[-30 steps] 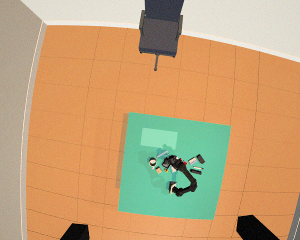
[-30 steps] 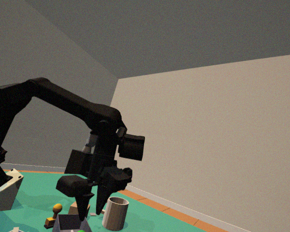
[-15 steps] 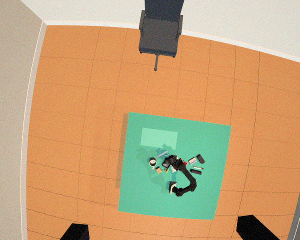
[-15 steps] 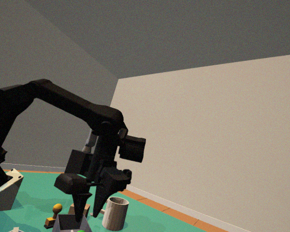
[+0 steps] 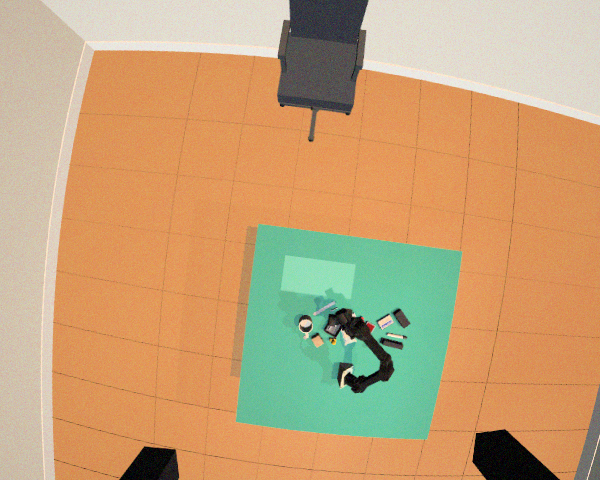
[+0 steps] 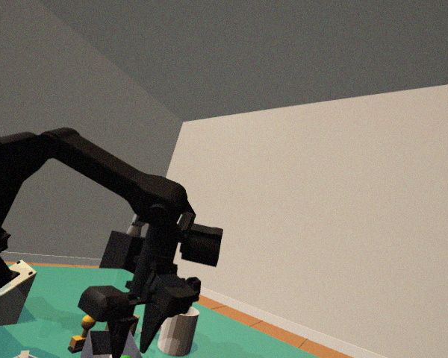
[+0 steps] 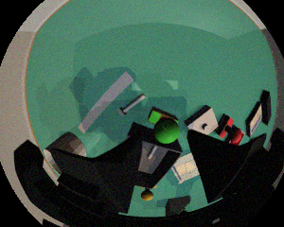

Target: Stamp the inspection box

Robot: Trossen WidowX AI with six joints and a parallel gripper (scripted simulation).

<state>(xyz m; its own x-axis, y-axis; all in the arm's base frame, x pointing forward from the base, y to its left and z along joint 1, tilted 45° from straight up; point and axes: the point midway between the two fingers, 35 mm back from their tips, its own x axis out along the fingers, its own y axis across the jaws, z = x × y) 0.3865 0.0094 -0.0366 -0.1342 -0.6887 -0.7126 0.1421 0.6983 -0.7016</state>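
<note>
My gripper tip is now 11 cm past the red ink pad, 17 cm to the left of it and 6 cm above it. Round my gripper tip: striped card (14 cm behind, 5 cm to the right, 7 cm below); dark tray (7 cm behind, 4 cm to the left, 5 cm below); red-knobbed stamp (4 cm behind, 12 cm to the right, 5 cm below).
</note>
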